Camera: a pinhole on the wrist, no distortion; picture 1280 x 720 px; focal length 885.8 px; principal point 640.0 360.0 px. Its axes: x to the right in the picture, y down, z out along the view. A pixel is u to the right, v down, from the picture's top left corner.
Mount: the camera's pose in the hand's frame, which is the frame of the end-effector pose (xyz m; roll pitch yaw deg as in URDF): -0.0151 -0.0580 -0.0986 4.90 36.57 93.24
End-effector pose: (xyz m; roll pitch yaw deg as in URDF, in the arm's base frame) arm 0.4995 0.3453 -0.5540 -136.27 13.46 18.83
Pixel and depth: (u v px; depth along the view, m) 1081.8 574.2 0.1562
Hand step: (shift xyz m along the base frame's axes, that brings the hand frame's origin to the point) -0.0298 -0.0974 -0.0421
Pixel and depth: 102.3 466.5 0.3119
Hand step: -0.1293 0.1685 -0.1648
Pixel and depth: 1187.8 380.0 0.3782
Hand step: -0.0097 -0.2270 -0.2814
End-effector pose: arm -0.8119 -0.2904 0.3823 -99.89 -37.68 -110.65
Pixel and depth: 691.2 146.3 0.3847
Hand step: 0.0699 -0.2515 -0.1152
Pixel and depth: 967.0 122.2 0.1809
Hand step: -0.0472 -0.0830 -0.0572
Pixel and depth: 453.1 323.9 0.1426
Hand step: 0.0282 -0.0159 -0.0073
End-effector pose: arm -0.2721 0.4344 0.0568 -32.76 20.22 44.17
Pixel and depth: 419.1 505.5 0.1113
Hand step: -0.0091 -0.0189 0.0226
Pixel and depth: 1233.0 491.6 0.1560
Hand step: -0.1033 0.0131 -0.0754
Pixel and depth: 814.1 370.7 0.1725
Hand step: -0.0619 0.0392 -0.0180
